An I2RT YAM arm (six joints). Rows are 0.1 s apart.
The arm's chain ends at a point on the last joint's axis. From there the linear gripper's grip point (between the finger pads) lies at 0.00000 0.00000 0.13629 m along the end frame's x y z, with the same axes.
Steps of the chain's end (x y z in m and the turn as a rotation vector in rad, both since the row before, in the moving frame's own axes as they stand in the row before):
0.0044, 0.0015, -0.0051, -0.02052, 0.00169, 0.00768
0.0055, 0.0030, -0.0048, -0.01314, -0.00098, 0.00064
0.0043, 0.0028, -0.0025, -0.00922, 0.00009, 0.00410
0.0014, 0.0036, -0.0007, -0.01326, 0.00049, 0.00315
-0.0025, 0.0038, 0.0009, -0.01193, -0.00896, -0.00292
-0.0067, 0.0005, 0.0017, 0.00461, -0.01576, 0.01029
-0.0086, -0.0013, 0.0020, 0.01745, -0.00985, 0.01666
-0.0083, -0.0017, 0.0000, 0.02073, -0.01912, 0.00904
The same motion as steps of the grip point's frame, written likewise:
0.0046, 0.0043, -0.0051, -0.02052, 0.00169, 0.00768
0.0054, 0.0048, -0.0048, -0.01314, -0.00098, 0.00064
0.0043, 0.0041, -0.0025, -0.00922, 0.00009, 0.00410
0.0015, 0.0054, -0.0007, -0.01326, 0.00049, 0.00315
-0.0037, 0.0054, 0.0009, -0.01193, -0.00896, -0.00292
-0.0088, -0.0001, 0.0017, 0.00461, -0.01576, 0.01029
-0.0099, -0.0037, 0.0020, 0.01745, -0.00985, 0.01666
-0.0109, -0.0045, -0.0001, 0.02073, -0.01912, 0.00904

